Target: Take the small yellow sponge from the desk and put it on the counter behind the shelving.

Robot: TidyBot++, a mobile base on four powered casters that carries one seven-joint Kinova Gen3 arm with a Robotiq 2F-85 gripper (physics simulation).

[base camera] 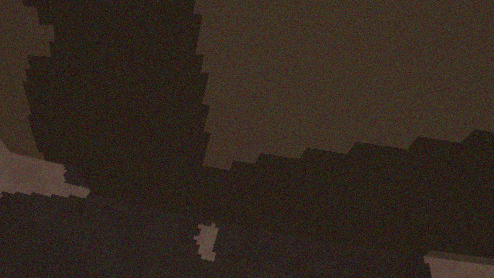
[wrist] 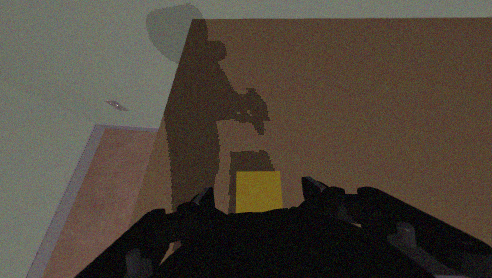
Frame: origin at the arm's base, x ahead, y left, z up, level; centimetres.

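Where they show: gripper, fingertip midpoint: [wrist: 257,192].
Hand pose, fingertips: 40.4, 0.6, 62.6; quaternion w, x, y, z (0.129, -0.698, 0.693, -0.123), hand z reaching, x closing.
After its pixels a point has its place, as x, y, z.
The small yellow sponge [wrist: 259,191] @(40.5, 0.3, 55.9) lies on the brown counter top [wrist: 375,100] @(54.8, -23.5, 51.3) in the wrist view, with its lower part hidden behind the black gripper body. A dark shadow lies along its far and left sides. My gripper [wrist: 257,192] @(40.4, 0.6, 62.6) is open and empty; it is above the sponge, with one fingertip to either side of it in the view and gaps between. The shadow of the arm and gripper falls on the counter top beyond and left of the sponge. Neither the sponge nor the gripper shows in the base camera view.
In the wrist view, the counter's left edge slants down past a lower reddish panel [wrist: 95,200] with a pale border. Grey-green floor [wrist: 50,75] @(101.5, 90.7, 25.4) shows beyond. In the base camera view, a large brown surface [base camera: 350,75] @(22.6, -5.4, -11.7) with dark shadows fills the upper part.
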